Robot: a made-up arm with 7 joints.
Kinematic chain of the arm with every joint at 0, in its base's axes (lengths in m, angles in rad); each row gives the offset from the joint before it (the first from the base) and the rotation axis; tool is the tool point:
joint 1: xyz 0 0.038 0 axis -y
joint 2: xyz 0 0.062 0 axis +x
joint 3: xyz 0 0 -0.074 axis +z
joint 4: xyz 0 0 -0.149 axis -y
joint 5: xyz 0 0 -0.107 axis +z
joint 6: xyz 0 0 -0.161 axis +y
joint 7: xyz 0 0 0 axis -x
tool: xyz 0 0 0
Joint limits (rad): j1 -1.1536..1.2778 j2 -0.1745..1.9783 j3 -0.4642..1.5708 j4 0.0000..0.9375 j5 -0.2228..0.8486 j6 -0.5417..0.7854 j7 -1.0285..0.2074
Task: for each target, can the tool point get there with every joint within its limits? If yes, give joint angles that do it. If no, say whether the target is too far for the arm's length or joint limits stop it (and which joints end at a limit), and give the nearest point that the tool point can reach.
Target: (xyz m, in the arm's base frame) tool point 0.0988 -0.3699 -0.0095
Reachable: no: joint limits stop it (at a limit: joint 2, joint 3, joint 4) | nearest point 0.4058 -0.0615 -0.0390 | short by 0.436 m
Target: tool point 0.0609 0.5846 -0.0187
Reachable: yes | joints 0.5155 1.4234 0.5257 0.1898 0.1991 0.3936 -0.6329
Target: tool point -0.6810 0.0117 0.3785
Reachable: no: too far | nearest point -0.3056 0.3647 0.1698 | short by 0.556 m
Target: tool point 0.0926 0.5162 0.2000
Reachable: yes | joints 0.1492 1.8077 0.5899 0.5759 0.3792 0.0928 -0.1087
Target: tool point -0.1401 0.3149 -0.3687
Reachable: yes | joints -0.4973 0.0586 1.3022 0.8356 0.2488 0.2949 -0.4761
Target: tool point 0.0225 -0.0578 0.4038
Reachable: no: joint limits stop it (at a limit: joint 2, joint 4) | nearest point 0.0194 0.3647 0.3490 | short by 0.426 m
